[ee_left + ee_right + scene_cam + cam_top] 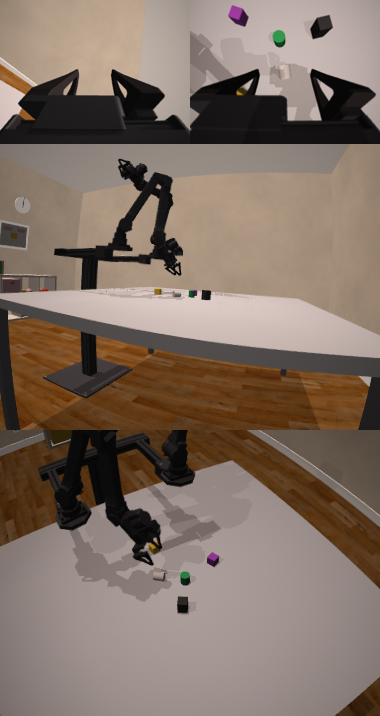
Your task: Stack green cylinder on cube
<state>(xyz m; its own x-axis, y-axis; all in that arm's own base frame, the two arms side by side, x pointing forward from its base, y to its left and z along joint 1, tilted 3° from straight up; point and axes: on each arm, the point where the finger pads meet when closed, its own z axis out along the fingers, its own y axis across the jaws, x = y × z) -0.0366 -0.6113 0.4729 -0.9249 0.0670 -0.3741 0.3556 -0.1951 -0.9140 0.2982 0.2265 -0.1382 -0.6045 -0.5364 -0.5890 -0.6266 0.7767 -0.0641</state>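
The green cylinder lies 770 mm below my left hand, 400 mm to the left of it and 380 mm ahead of it. Round my left hand: yellow cube: 770 mm below, 380 mm to the left, 140 mm ahead; then black cube: 760 mm below, 490 mm ahead, 320 mm to the left; then white cylinder: 770 mm below, 320 mm to the left, 300 mm ahead.
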